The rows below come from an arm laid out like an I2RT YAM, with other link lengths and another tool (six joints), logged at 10 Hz.
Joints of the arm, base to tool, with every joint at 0 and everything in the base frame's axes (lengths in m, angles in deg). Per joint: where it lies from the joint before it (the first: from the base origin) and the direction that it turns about. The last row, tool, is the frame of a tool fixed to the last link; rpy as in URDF.
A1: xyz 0 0 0.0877 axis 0 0 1
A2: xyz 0.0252 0.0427 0.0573 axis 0 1 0
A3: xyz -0.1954 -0.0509 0 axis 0 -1 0
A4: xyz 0.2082 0.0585 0.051 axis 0 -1 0
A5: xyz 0.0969 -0.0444 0.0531 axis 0 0 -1
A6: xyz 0.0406 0 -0.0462 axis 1 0 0
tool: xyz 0.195 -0.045 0.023 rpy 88.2 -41.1 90
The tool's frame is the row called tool.
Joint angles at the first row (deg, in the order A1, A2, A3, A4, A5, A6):
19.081 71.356 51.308 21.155 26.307 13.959
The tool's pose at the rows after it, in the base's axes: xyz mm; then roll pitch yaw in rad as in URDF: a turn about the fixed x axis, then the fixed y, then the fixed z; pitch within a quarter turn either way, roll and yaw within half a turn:
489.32, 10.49, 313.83, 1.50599, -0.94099, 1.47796
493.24, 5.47, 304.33, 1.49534, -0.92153, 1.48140
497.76, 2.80, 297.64, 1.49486, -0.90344, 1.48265
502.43, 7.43, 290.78, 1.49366, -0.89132, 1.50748
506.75, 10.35, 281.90, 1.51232, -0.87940, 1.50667
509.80, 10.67, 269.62, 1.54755, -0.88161, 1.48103
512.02, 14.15, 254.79, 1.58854, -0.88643, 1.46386
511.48, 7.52, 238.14, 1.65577, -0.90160, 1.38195
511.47, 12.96, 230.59, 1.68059, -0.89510, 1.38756
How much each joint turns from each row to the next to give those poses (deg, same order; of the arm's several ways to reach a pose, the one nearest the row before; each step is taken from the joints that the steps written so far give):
-1.859 1.999 -3.680 5.806 -2.225 -1.633
-1.098 2.011 -2.024 4.461 -0.834 -1.255
-0.881 1.880 -0.747 2.672 -0.959 -1.027
-0.363 1.724 -0.840 2.616 -1.752 -0.663
-0.245 1.616 -0.275 1.183 -1.036 -0.435
-0.122 1.380 -0.170 0.186 -0.206 0.572
-0.011 1.152 -0.726 0.316 -0.858 0.798
-0.022 0.699 0.070 -1.892 1.570 1.938
0.019 -0.122 -0.838 -0.215 -1.413 -0.086

